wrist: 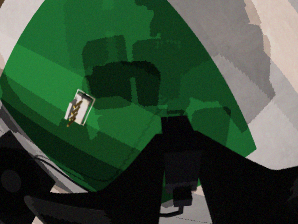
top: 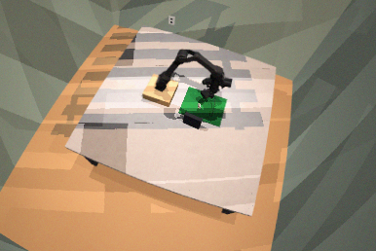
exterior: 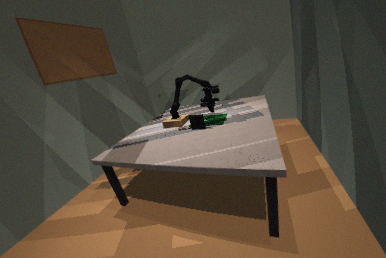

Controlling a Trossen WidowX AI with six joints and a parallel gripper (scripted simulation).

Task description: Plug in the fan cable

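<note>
Right now the four-pin fan header is 4 cm behind my gripper tip, 8 cm to the right of it and 6 cm below it. The rest, counted from my gripper tip: black fan plug: 1 cm ahead, 1 cm above; green circuit board: 1 cm behind, 6 cm to the right, 8 cm below; black fan: 2 cm behind, 24 cm to the right, 1 cm below.
</note>
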